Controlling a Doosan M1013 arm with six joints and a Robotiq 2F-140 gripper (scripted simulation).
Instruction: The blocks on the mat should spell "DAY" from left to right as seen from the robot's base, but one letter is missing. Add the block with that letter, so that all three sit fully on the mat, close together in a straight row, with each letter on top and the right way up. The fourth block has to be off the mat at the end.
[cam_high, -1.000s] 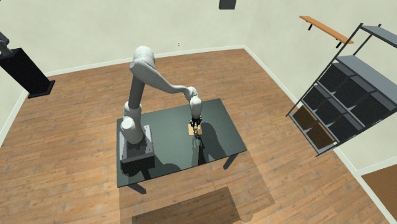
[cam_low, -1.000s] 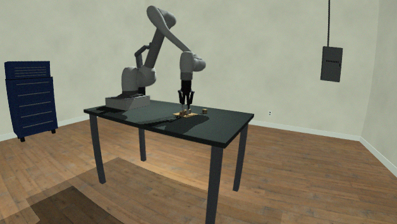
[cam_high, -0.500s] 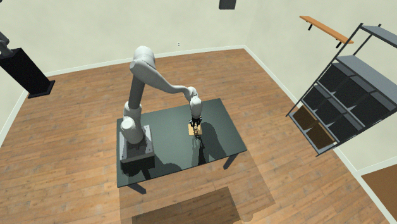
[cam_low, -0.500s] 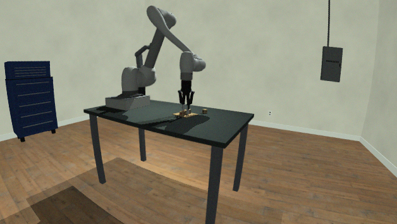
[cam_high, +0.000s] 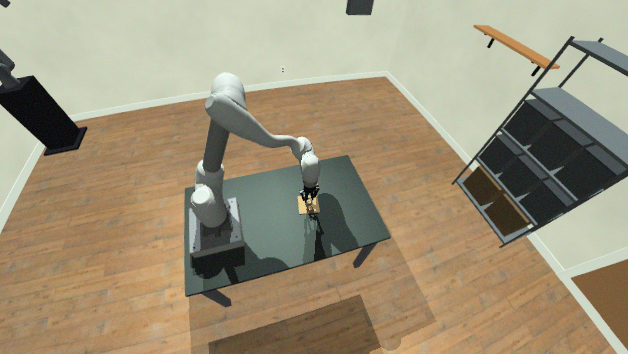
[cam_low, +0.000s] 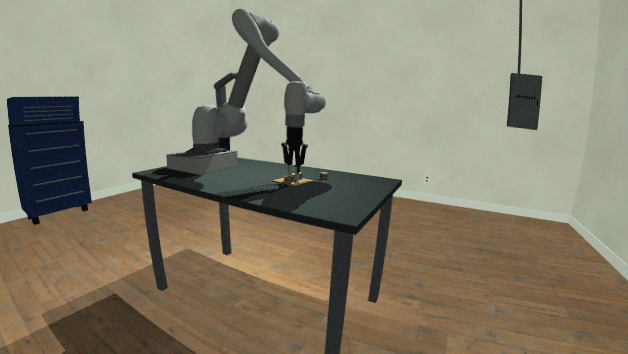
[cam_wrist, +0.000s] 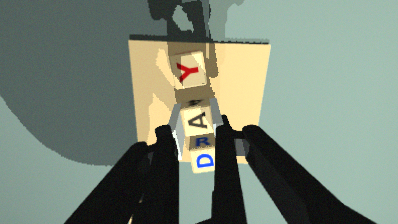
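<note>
My hand is 40 mm above the tan mat. From my hand the other things lie so: blue D block 50 mm to the left, 20 mm below; red Y block 50 mm to the right, 20 mm below.
</note>
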